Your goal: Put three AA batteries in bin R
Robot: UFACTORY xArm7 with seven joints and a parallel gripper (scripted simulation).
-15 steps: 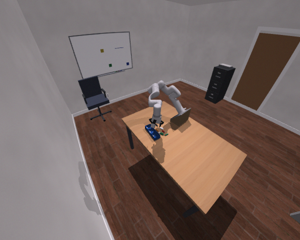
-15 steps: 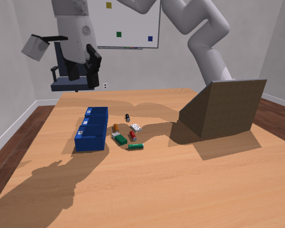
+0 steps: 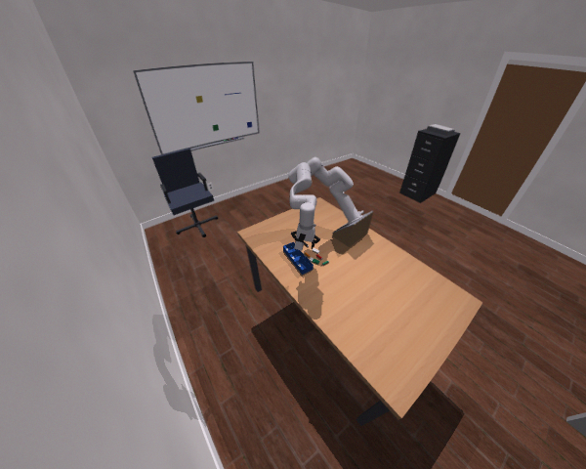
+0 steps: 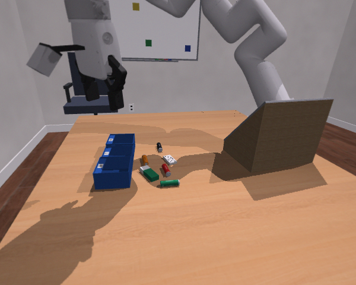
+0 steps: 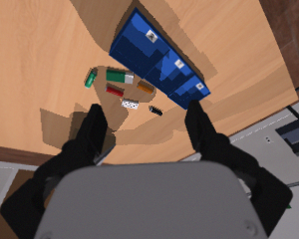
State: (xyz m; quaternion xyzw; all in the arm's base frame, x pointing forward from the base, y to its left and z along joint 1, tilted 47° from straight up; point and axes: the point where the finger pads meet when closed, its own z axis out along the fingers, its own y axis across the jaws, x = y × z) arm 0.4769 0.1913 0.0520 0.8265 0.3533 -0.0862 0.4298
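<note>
My hand is 19 cm above the bin and 9 cm to the left of it. The rest, counted from my hand: red battery 21 cm below, 14 cm behind, 3 cm to the right; green-and-white block 21 cm below, 9 cm behind, 2 cm to the right; orange battery 21 cm below, 9 cm to the right, 8 cm behind.
</note>
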